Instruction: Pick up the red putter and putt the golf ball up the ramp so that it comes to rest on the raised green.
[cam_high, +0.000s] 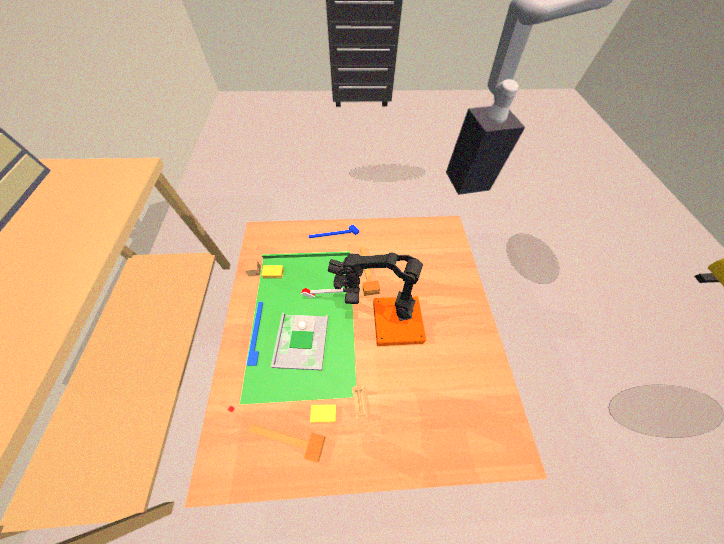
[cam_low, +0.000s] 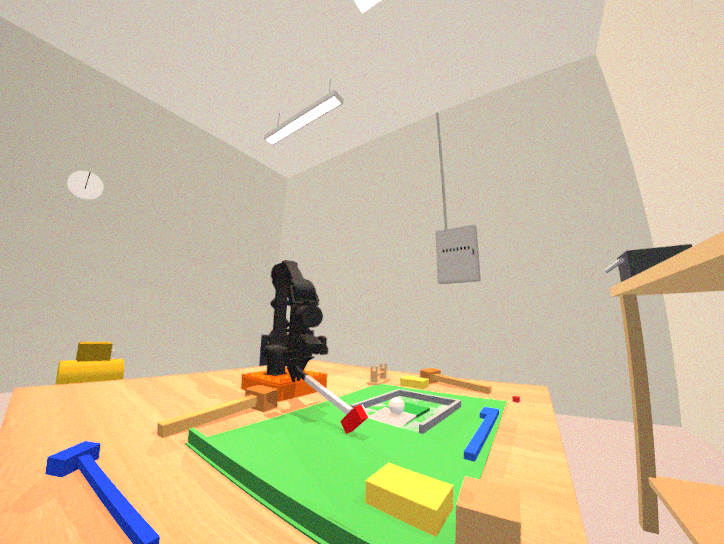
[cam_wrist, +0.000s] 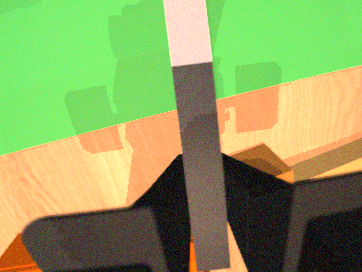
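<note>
My gripper tip is now 120 mm short of the red putter, 30 mm to the left of it and 10 mm above it. From my gripper tip the other things lie so: blue putter: 30 mm ahead, 440 mm to the right, 70 mm below; then wooden block: 490 mm ahead, 270 mm to the right, 50 mm below; then white golf ball: 260 mm ahead, 90 mm to the left, 50 mm below.
</note>
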